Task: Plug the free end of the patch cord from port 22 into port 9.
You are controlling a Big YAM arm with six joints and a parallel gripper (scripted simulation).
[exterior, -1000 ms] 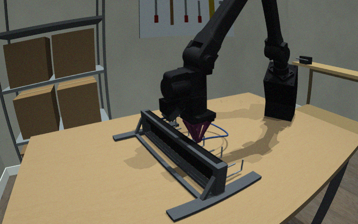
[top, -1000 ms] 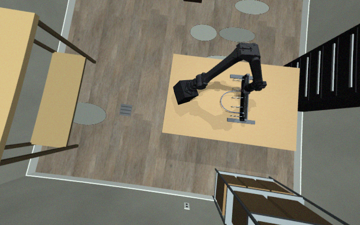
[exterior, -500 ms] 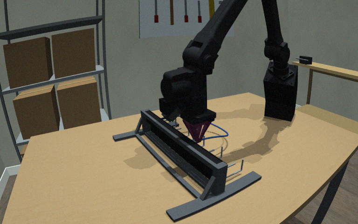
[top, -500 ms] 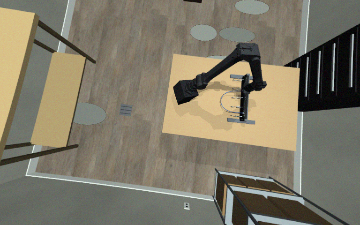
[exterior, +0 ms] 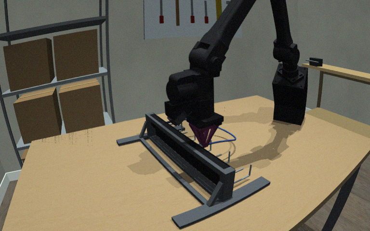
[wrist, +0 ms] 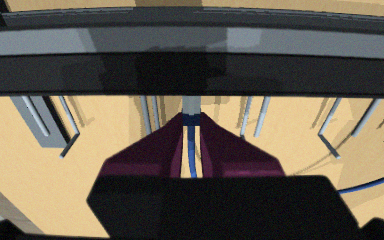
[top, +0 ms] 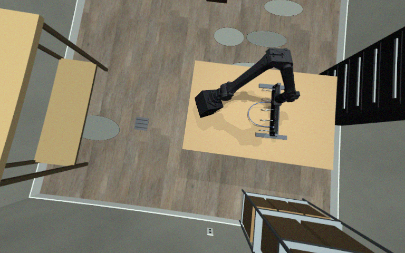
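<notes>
Right now my hand is 2 cm short of the grey plug and 1 cm to the right of it.
</notes>
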